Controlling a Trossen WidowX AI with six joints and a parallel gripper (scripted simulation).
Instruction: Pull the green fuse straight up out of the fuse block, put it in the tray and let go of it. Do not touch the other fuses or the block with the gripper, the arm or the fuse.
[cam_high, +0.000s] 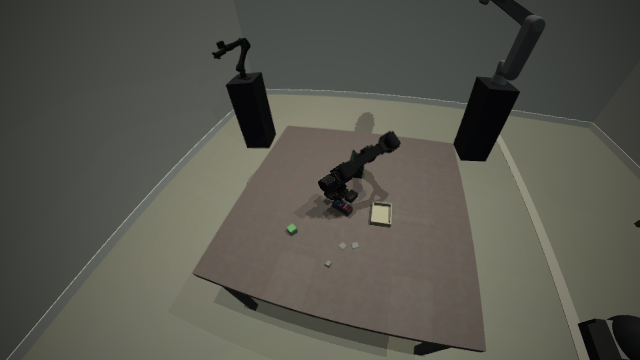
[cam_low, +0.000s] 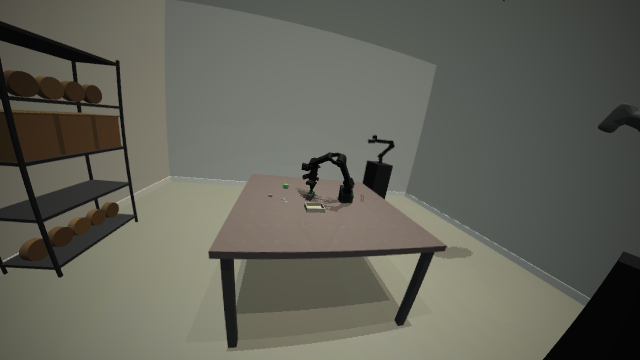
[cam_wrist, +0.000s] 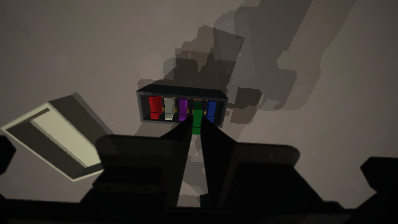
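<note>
Right now the tray is 220 mm to the left of my gripper tip, 60 mm below it and 40 mm ahead of it. The rest, counted from my gripper tip: green fuse 10 mm below.
</note>
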